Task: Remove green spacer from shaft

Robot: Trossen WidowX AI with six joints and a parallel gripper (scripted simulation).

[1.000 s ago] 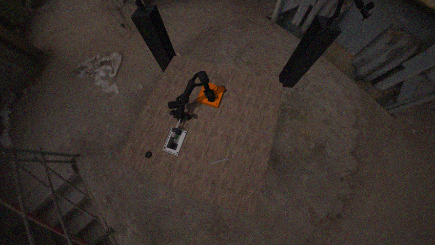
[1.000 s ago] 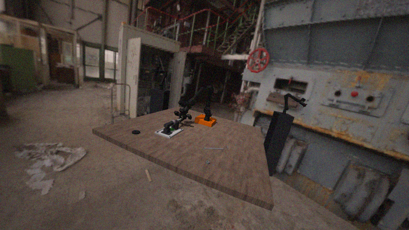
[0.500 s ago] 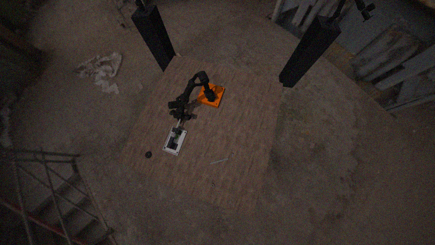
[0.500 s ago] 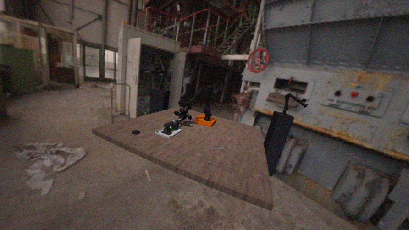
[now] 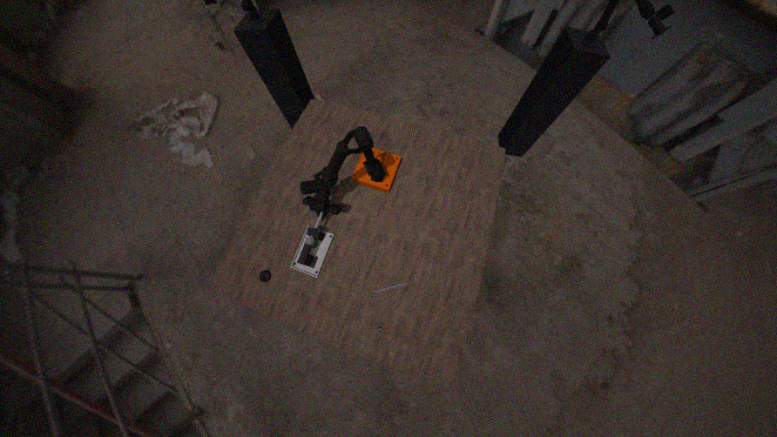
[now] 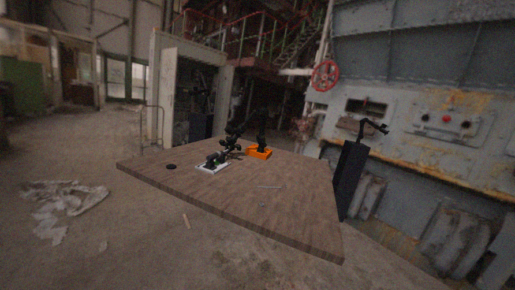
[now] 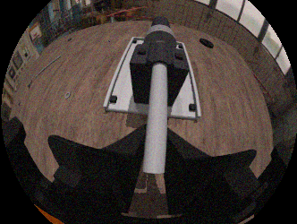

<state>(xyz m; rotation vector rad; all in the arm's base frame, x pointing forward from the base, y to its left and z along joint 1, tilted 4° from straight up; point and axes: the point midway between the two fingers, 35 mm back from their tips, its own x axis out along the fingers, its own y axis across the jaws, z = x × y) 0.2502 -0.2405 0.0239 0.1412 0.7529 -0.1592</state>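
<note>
The shaft is 5 cm ahead of my gripper tip, 2 cm above it and 1 cm to the right of it. The rest, counted from my gripper tip: spacer: 11 cm ahead, 4 cm below, 3 cm to the right; then nut: 47 cm ahead, 36 cm to the left, 5 cm below; then black disc: 31 cm ahead, 25 cm to the right, 5 cm below.
</note>
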